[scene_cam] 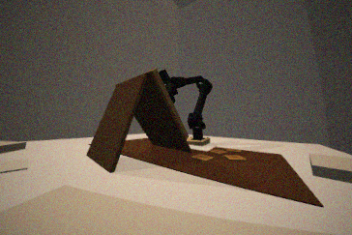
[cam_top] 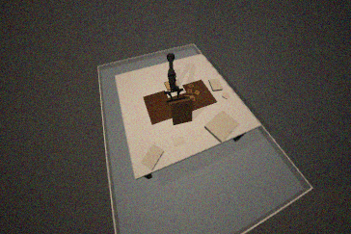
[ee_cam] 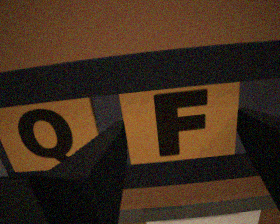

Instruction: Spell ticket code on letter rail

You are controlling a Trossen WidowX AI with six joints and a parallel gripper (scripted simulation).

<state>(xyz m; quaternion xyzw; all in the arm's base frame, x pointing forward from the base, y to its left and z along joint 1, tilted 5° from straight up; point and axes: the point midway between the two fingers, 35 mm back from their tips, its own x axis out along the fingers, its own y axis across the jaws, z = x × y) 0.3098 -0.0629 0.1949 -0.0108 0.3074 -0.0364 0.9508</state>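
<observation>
Now: the white ticket 6 cm behind my gripper tip, 1 cm to the right of it and 8 cm below it. Also, from my gripper tip: pale slip 35 cm ahead, 8 cm to the right, 17 cm below; brown mat 15 cm behind, 9 cm to the left, 17 cm below.
</observation>
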